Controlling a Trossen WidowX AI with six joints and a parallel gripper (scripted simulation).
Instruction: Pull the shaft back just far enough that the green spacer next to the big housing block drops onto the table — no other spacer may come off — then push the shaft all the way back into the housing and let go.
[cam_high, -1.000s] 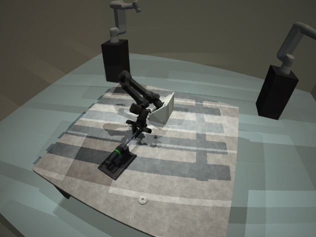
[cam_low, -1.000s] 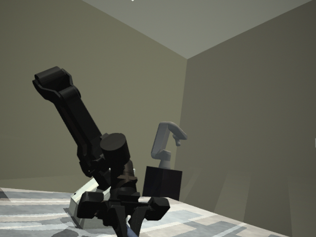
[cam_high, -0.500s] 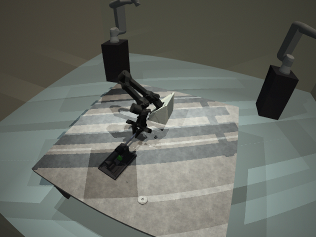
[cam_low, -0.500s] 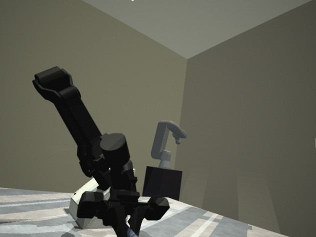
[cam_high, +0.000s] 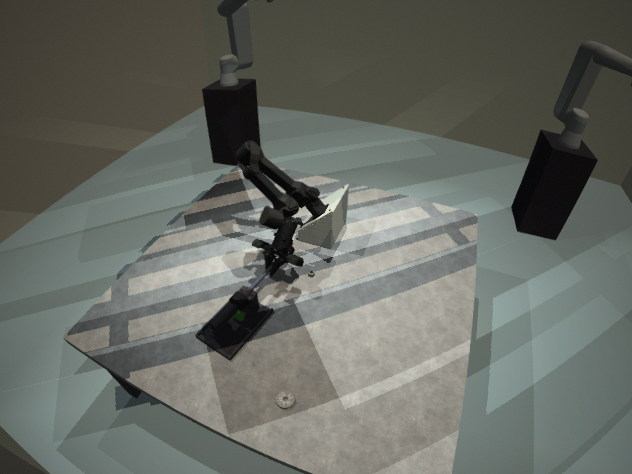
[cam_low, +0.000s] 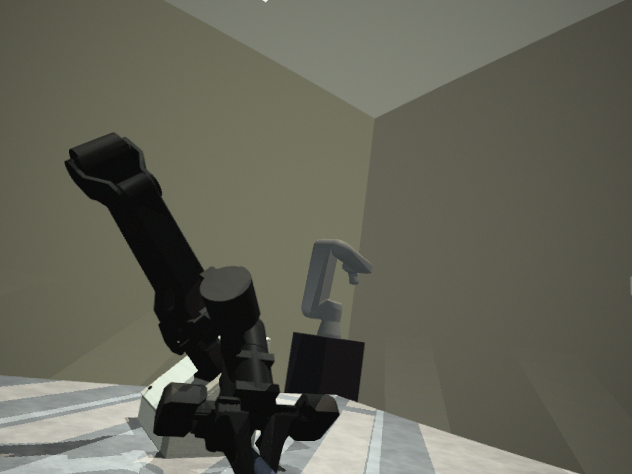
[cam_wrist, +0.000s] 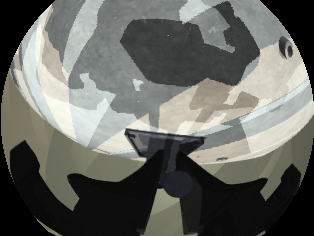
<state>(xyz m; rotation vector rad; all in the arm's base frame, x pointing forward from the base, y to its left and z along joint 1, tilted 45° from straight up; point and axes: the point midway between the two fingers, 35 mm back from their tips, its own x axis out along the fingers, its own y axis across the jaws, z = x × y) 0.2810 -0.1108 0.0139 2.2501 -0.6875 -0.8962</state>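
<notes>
My gripper tip is 6 cm short of the blue-grey shaft, 1 cm to the left of it and 2 cm below it. From my gripper tip the other things lie so: green spacer 17 cm ahead, 4 cm to the right, 2 cm below.
</notes>
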